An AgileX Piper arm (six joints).
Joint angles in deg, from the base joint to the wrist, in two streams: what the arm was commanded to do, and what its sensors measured. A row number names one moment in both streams.
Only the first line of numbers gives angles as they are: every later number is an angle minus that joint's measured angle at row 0.
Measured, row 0:
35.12, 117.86, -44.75, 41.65, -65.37, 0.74
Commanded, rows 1 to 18:
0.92, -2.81, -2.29, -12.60, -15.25, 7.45
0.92, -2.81, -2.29, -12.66, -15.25, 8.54
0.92, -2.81, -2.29, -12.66, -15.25, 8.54
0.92, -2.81, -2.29, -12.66, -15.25, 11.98
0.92, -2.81, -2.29, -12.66, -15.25, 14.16
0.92, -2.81, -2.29, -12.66, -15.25, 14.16
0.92, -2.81, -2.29, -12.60, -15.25, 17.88
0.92, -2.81, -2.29, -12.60, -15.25, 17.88
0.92, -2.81, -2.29, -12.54, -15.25, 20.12
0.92, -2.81, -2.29, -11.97, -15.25, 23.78
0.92, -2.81, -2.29, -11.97, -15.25, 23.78
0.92, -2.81, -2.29, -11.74, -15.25, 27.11
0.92, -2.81, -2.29, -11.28, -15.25, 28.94
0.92, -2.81, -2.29, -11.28, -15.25, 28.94
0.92, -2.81, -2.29, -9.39, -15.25, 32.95
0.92, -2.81, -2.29, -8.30, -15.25, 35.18
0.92, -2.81, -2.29, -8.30, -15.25, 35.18
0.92, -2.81, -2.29, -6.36, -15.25, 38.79
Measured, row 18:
-0.05, -0.58, 0.23, 0.06, 0.97, 32.49
